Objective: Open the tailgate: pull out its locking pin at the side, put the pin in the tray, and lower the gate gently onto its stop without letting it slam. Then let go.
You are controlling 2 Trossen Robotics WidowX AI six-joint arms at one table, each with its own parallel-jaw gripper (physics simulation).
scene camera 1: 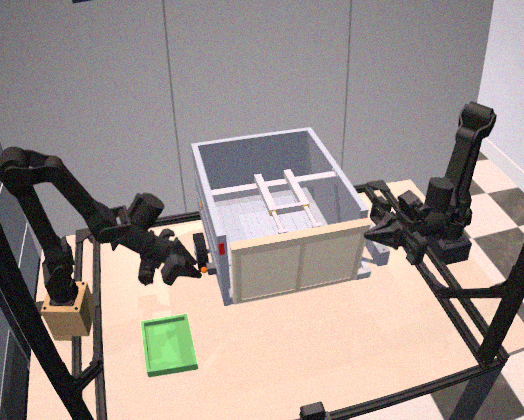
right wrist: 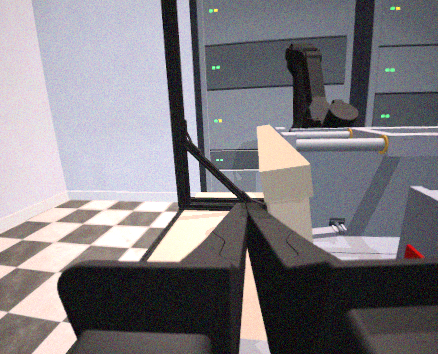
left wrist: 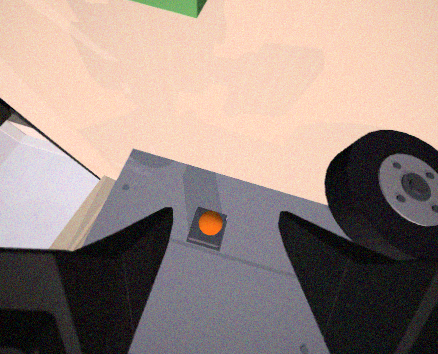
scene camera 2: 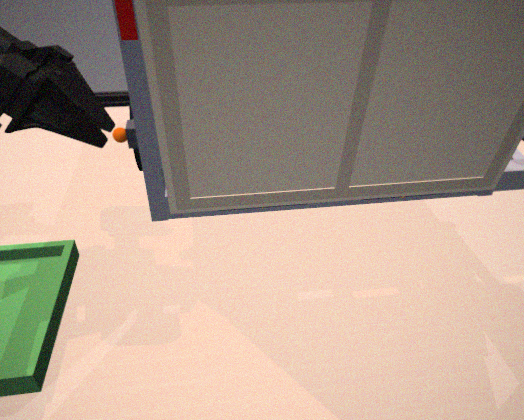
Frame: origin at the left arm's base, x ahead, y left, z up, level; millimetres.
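Where they show: left gripper, fingertip midpoint: (scene camera 1: 198, 270) (left wrist: 226, 216) (scene camera 2: 109, 135); right gripper, fingertip midpoint: (scene camera 1: 364, 235) (right wrist: 244, 211); left arm's base, origin of the base link: (scene camera 1: 64, 296); right arm's base, origin of the base link: (scene camera 1: 450, 235).
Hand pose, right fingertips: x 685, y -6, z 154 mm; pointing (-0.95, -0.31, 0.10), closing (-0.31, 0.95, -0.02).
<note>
Things, the pixels of their top centre, and the offset from my right fingertips.
- locking pin's orange ball head, middle of its top: (left wrist: 207, 234) (scene camera 2: 119, 128) (scene camera 1: 203, 267) 347 mm back, 76 mm left, 138 mm down
- green tray, middle of its top: (scene camera 1: 167, 341) 438 mm back, 61 mm right, 241 mm down
- black wheel, middle of its top: (left wrist: 402, 260) (scene camera 1: 199, 237) 366 mm back, 213 mm left, 159 mm down
The locking pin's orange ball head (scene camera 1: 204, 269) (scene camera 2: 119, 135) (left wrist: 210, 223) sticks out from a small dark block on the side wall near the rear corner. My left gripper (scene camera 1: 199, 272) (scene camera 2: 109, 136) (left wrist: 226, 216) is open and empty, its fingertips close to the ball; in the left wrist view the ball shows between them, nearer the left finger. The beige tailgate (scene camera 1: 300, 265) (scene camera 2: 265, 100) (right wrist: 285, 155) stands upright and closed. My right gripper (scene camera 1: 367, 234) (right wrist: 244, 211) is shut and empty, its tips beside the gate's upper right corner. The green tray (scene camera 1: 172, 372) (scene camera 2: 57, 320) (left wrist: 172, 6) is empty on the table.
The grey cargo box (scene camera 1: 210, 215) (left wrist: 225, 310) holds white bars (scene camera 1: 297, 189). A black wheel (scene camera 1: 200, 250) (left wrist: 350, 185) sits beside the pin block. A red light (scene camera 1: 221, 248) (scene camera 2: 126, 20) marks the rear corner. Black rails (scene camera 1: 100, 320) run along the table's sides.
</note>
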